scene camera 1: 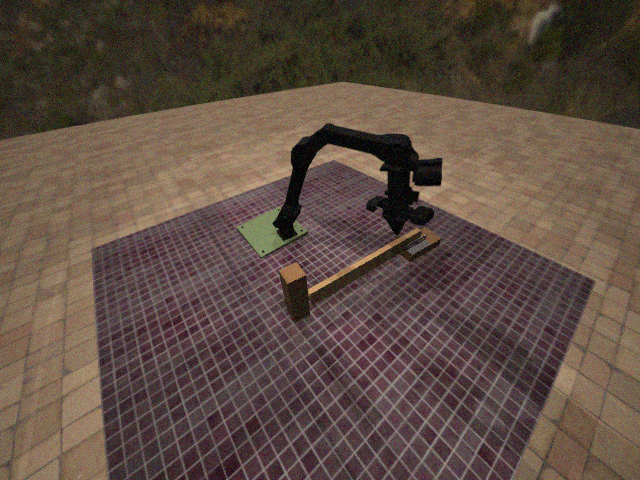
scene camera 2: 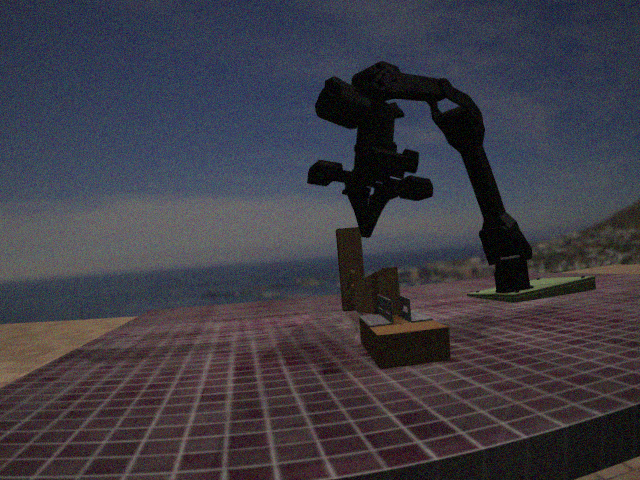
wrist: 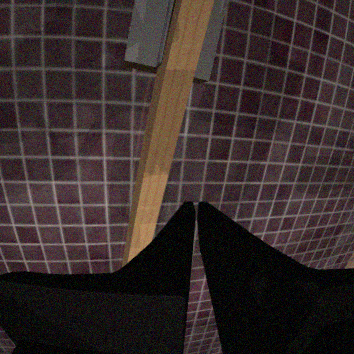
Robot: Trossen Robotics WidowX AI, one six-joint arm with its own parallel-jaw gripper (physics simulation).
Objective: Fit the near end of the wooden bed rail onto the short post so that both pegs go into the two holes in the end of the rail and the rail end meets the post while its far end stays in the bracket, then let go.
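Frame: origin at the arm's base, x right, y ahead, z up, level; millimetres.
Where they show: gripper, fingertip midpoint: [scene camera 1: 396,234] [scene camera 2: 365,237] [wrist: 194,209]; arm's base, link origin: [scene camera 1: 287,233] [scene camera 2: 514,290].
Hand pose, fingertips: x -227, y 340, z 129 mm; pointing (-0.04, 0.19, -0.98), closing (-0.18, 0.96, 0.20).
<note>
Each offset is from my fingertips to the top centre of the thing. "spot": to the spot under its first point. Level surfaces: height alone.
The wooden bed rail [scene camera 1: 356,268] [scene camera 2: 388,284] [wrist: 170,115] slopes slightly across the mat. Its far end lies between the grey metal sides of the bracket @[dx -124, dy -11, dz -80 mm] [scene camera 1: 418,249] [scene camera 2: 385,308] [wrist: 150,31]. Its near end is beside the upright short post @[spot: dx +360, dy +16, dz -18 mm] [scene camera 1: 295,294] [scene camera 2: 348,258]; whether they touch is hard to tell. In scene camera 2, small light peg spots show on the post's face, left of the rail. My gripper [scene camera 1: 397,230] [scene camera 2: 366,235] [wrist: 194,209] is shut and empty, above the rail near its bracket end. In the wrist view its fingers hide the rail's near part.
The bracket is fixed on a low wooden block @[dx -155, dy -11, dz -109 mm] [scene camera 1: 433,240] [scene camera 2: 408,343]. The arm's base stands on a green plate [scene camera 1: 258,235] [scene camera 2: 558,285] to the side of the rail. All stand on a purple tiled mat @[dz -145 mm] [scene camera 1: 330,403] [scene camera 2: 206,403].
</note>
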